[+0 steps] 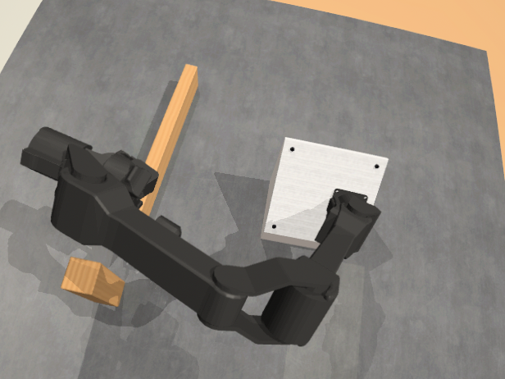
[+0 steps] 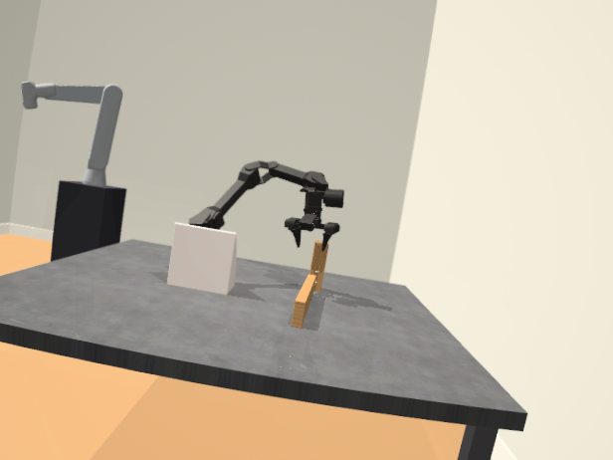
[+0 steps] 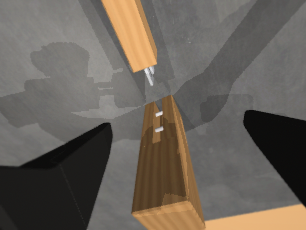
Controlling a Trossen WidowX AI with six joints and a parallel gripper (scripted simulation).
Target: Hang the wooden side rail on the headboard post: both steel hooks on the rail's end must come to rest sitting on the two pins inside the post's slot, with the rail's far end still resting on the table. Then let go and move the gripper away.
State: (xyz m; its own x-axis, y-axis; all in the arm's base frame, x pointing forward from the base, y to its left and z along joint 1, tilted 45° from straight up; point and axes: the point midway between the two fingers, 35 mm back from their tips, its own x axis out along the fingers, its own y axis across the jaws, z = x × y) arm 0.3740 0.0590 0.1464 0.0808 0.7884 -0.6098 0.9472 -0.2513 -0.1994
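Right now the headboard post is 80 mm to the left of my gripper tip, 70 mm below it and 40 mm ahead of it.
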